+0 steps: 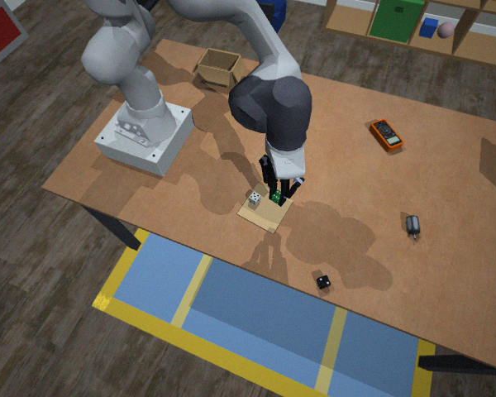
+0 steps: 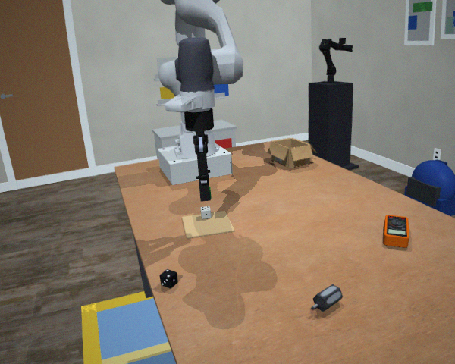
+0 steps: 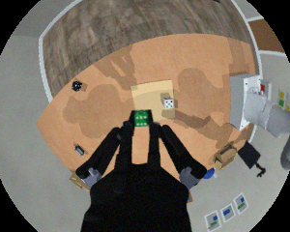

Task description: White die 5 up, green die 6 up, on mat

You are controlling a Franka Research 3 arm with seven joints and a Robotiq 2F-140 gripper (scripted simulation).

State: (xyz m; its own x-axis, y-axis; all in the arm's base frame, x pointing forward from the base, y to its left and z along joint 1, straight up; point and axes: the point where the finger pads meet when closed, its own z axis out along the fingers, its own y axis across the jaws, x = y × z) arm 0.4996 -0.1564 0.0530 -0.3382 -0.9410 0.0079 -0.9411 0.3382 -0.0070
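The tan mat lies 14 cm below my hand, 4 cm behind it and 1 cm to the left of it. The rest, counted from my hand: green die (2 cm below); black die (20 cm ahead, 18 cm to the right, 12 cm below); white die (12 cm below, 8 cm behind, 3 cm to the left).
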